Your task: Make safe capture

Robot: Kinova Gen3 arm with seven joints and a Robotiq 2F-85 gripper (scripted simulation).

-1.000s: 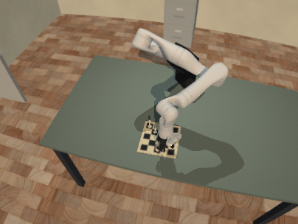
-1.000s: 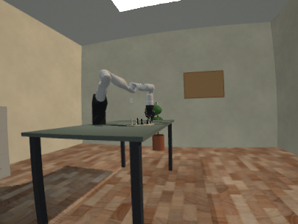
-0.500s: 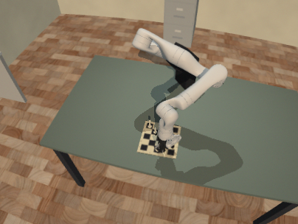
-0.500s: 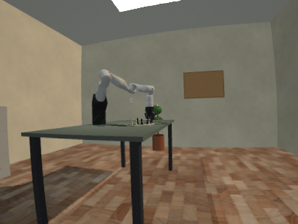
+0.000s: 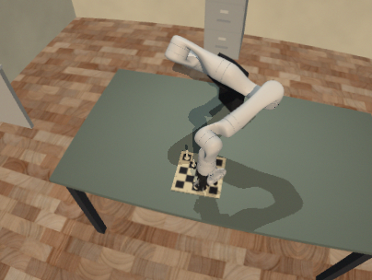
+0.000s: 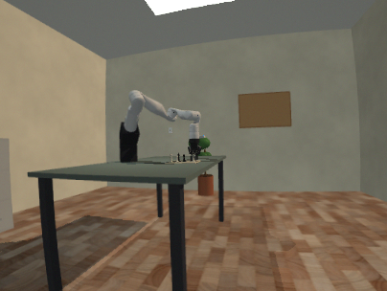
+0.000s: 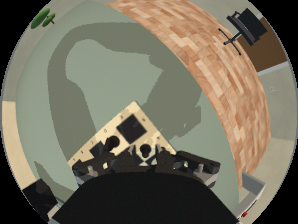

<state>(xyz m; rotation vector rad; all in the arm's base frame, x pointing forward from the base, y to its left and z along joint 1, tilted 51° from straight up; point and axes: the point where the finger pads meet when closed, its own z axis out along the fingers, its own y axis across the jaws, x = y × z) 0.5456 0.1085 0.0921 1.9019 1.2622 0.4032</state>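
Now: the black piece 10 mm below my hand. Also, from my hand: white chess piece: 140 mm behind, 110 mm to the right, 10 mm above; then chessboard: 70 mm behind, 40 mm to the right, 30 mm below; then white piece: 40 mm to the right.
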